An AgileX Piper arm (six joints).
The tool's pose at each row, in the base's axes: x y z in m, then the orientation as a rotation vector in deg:
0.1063, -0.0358, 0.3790, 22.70, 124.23, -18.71
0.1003, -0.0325, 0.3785, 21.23, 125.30, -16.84
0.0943, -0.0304, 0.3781, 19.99, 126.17, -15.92
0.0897, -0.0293, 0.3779, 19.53, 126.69, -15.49
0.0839, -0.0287, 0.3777, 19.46, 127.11, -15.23
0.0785, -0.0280, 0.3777, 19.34, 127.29, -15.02
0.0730, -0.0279, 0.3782, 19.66, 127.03, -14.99
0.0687, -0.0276, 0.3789, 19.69, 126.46, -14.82
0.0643, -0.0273, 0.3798, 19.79, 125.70, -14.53
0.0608, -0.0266, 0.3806, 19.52, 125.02, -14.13
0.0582, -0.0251, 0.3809, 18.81, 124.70, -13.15
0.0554, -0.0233, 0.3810, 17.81, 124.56, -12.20
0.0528, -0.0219, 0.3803, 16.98, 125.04, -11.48
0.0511, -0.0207, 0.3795, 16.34, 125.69, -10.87
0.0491, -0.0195, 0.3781, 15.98, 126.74, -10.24
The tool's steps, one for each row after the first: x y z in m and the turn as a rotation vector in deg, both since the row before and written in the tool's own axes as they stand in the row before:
0.0043, 0.0007, -0.0053, -1.89, 0.80, -0.56
0.0041, -0.0002, -0.0049, -1.11, 0.64, -0.70
0.0030, -0.0005, -0.0036, -0.47, 0.44, -0.27
0.0037, -0.0014, -0.0043, -0.21, 0.41, -0.04
0.0033, -0.0011, -0.0041, -0.19, 0.16, -0.04
0.0029, -0.0018, -0.0043, 0.09, -0.19, 0.28
0.0021, -0.0012, -0.0037, -0.12, -0.54, 0.19
0.0019, -0.0012, -0.0039, -0.18, -0.71, 0.31
0.0015, -0.0006, -0.0033, -0.40, -0.70, 0.08
0.0015, 0.0005, -0.0026, -0.98, -0.39, -0.08
0.0018, 0.0008, -0.0027, -1.06, -0.26, -0.33
0.0022, 0.0006, -0.0020, -0.82, 0.37, -0.39
0.0018, 0.0007, -0.0011, -0.67, 0.57, -0.33
0.0024, 0.0007, -0.0010, -0.56, 1.01, -0.18

